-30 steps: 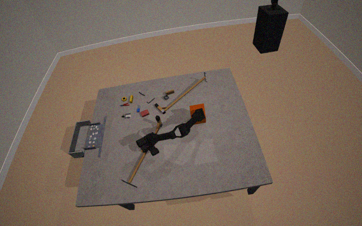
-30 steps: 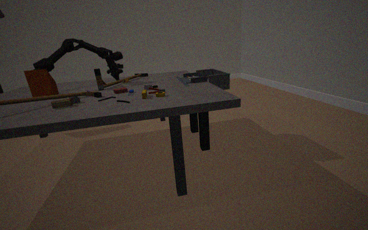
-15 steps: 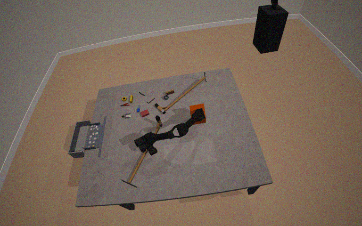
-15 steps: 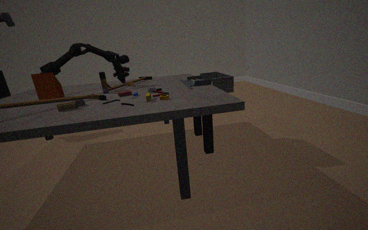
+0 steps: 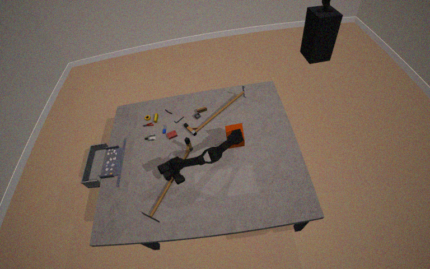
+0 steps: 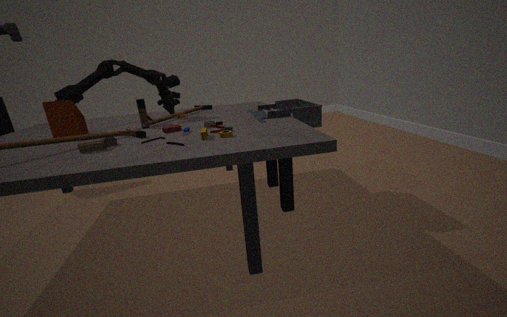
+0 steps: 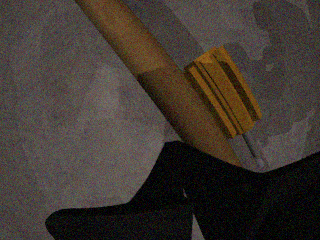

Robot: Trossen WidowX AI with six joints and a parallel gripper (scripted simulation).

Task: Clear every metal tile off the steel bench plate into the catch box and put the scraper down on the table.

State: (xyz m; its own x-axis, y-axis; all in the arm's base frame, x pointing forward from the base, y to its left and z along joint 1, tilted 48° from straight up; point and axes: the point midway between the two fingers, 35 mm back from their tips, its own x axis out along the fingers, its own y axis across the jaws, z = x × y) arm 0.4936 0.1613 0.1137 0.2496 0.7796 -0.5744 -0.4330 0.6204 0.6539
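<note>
My gripper tip is 30 mm short of the long scraper and 50 mm below it. Also, from my gripper tip: blue piece (60 mm ahead, 490 mm to the right, 10 mm below); then yellow screwdriver (40 mm ahead, 30 mm to the right); then red block (400 mm to the right).
</note>
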